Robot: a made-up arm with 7 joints. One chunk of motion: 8 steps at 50 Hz.
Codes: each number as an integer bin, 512 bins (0 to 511) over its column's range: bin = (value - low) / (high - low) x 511, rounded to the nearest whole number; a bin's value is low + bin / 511 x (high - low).
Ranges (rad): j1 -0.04..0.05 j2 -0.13..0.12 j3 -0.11..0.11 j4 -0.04..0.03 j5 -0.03..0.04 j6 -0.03..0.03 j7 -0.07..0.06
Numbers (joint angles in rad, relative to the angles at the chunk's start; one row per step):
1: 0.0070 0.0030 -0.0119 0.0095 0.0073 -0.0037 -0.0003
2: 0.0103 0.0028 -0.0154 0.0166 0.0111 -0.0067 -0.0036
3: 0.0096 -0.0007 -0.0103 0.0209 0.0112 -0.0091 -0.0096
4: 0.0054 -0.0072 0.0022 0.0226 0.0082 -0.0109 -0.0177
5: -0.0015 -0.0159 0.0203 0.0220 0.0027 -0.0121 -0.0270
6: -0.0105 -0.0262 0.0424 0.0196 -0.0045 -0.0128 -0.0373
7: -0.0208 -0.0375 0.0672 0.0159 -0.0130 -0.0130 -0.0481
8: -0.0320 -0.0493 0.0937 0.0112 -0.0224 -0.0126 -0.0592
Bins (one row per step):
1: 267 272 228 361 272 224 274
2: 286 271 220 413 300 198 261
3: 282 264 232 445 301 178 237
4: 258 251 261 457 279 163 206
5: 219 233 303 453 239 152 169
6: 167 212 354 435 186 146 129
7: 109 189 412 408 124 145 86
8: 45 165 473 374 55 148 42

